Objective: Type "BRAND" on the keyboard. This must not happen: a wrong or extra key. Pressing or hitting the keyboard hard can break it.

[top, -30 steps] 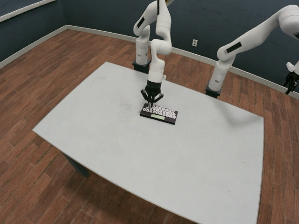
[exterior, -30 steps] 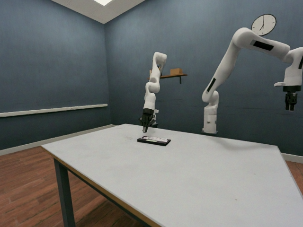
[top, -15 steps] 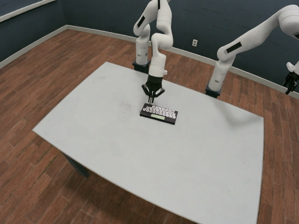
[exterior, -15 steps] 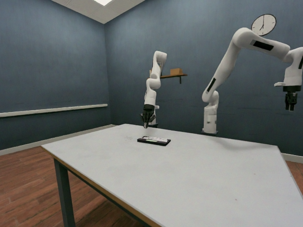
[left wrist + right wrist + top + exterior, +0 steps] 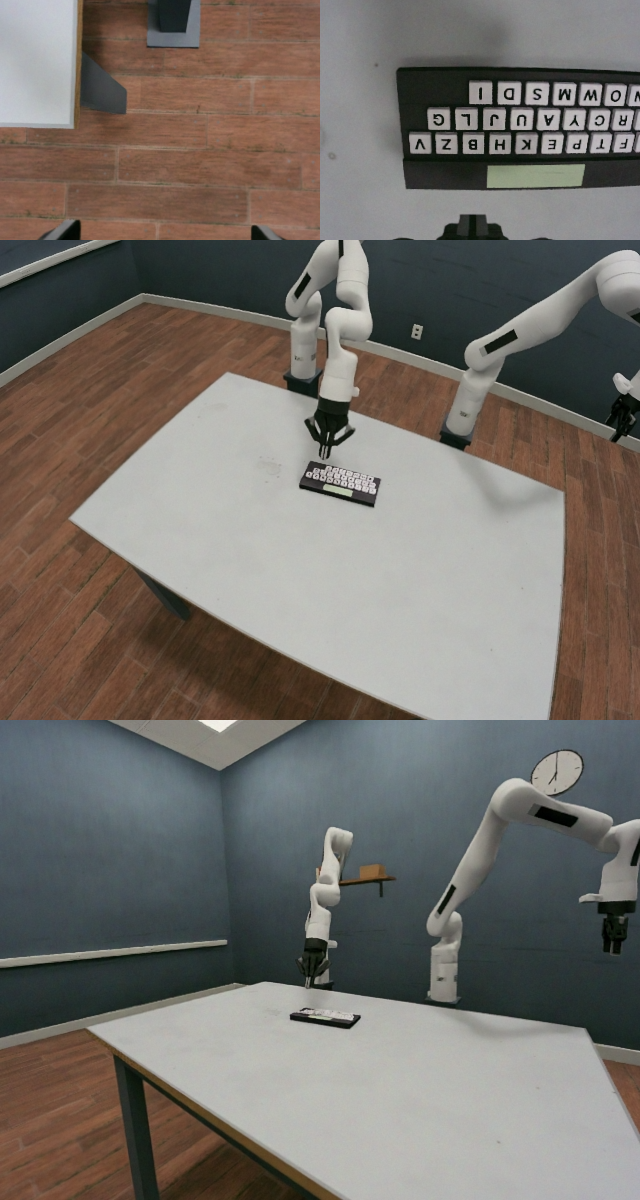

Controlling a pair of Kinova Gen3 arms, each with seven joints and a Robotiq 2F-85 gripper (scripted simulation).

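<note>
The key lies 3 cm behind my right hand, 5 cm to the left of it and 10 cm below it.
</note>
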